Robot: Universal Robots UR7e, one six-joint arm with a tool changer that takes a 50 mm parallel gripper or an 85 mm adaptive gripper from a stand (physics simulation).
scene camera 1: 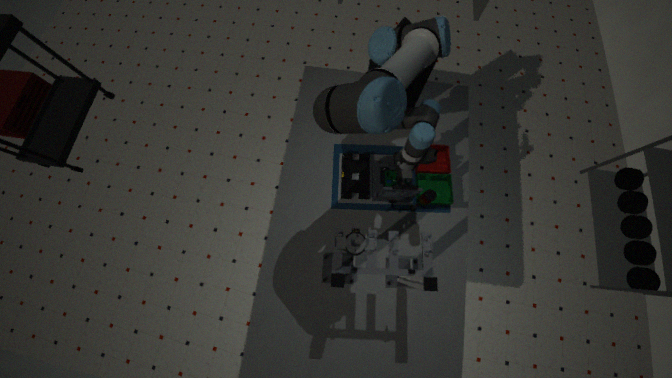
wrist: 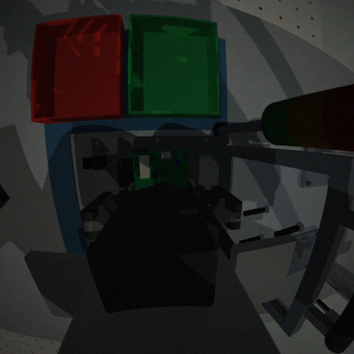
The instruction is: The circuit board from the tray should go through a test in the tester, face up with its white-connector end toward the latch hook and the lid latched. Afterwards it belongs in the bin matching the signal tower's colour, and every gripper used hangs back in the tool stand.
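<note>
The circuit board [wrist: 172, 172] [scene camera 1: 390, 175] is green and face up, with its white connector [wrist: 144, 166] on the left in the wrist view. My gripper [wrist: 160, 185] [scene camera 1: 395, 178] is shut on the board and holds it over the tester [wrist: 209, 167]. The exact gap beneath the board is hidden. A dark block [wrist: 95, 162], possibly the latch hook, is left of the board. The tester's framed lid [wrist: 280, 157] stands open on the right. The red bin [wrist: 82, 70] [scene camera 1: 440, 159] and green bin [wrist: 180, 70] [scene camera 1: 435, 184] are beyond the tester. The signal tower [wrist: 305, 120] [scene camera 1: 427, 196] shows no clearly lit segment.
A black tray [scene camera 1: 362, 189] with light cut-outs lies left of the tester. A pale tool stand [scene camera 1: 372, 270] with a round coupling [scene camera 1: 356, 242] is in front of it. A cart [scene camera 1: 57, 120] with a red crate [scene camera 1: 20, 105] stands far left; several black discs [scene camera 1: 636, 227] are far right.
</note>
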